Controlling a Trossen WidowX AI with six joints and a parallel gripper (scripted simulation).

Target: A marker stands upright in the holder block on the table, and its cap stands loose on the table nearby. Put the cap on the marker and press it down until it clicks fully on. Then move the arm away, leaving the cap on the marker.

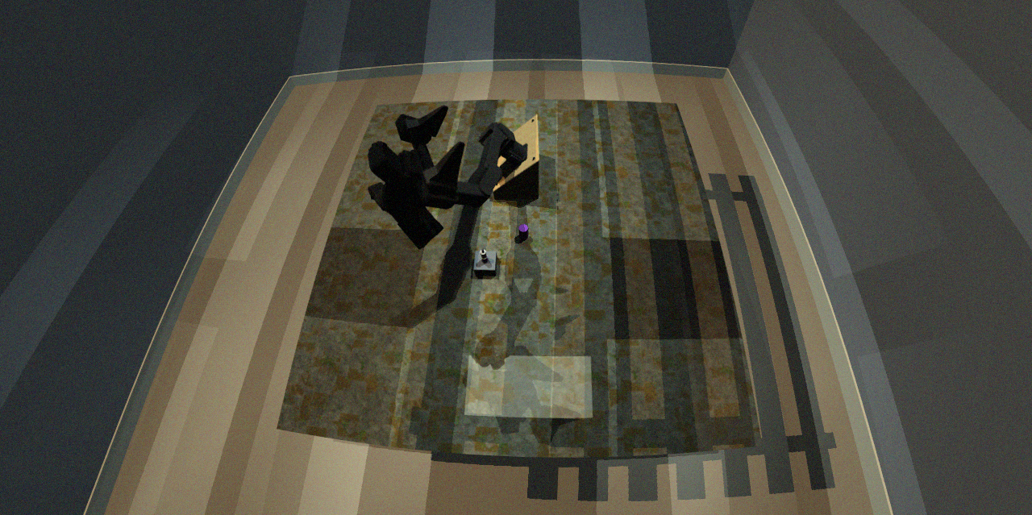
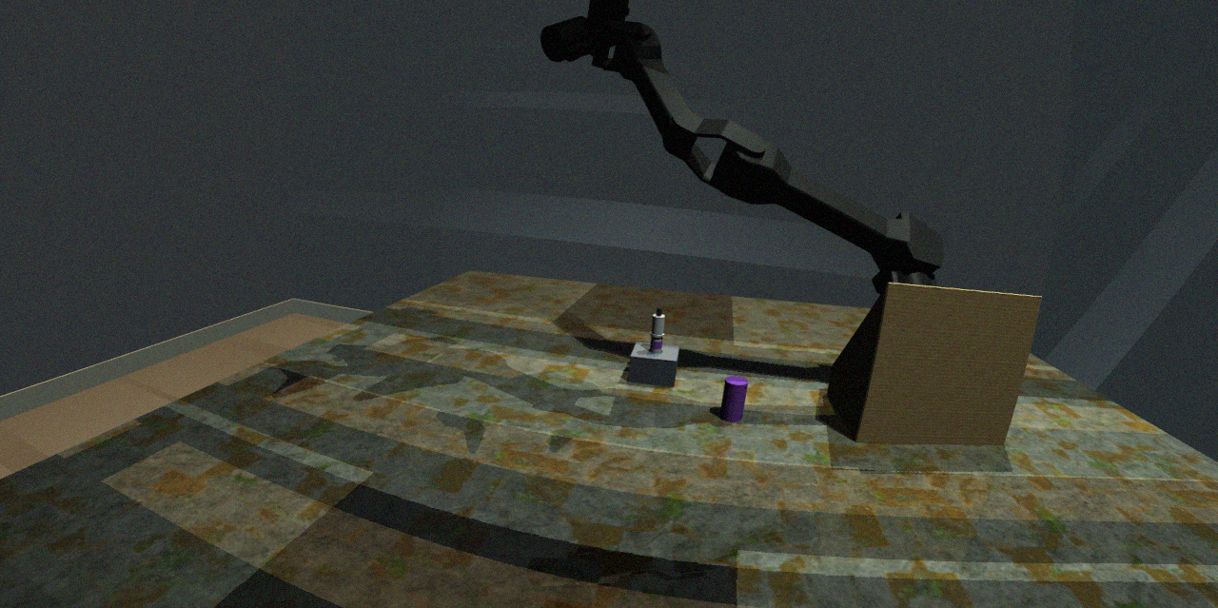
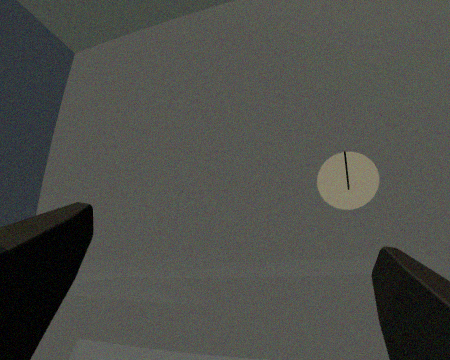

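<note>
Right now my gripper tip is 61 cm above the purple cap, 18 cm past it and 9 cm to the right of it. Also, from my gripper tip: grey holder block: 61 cm below, 8 cm behind, 2 cm to the right.
</note>
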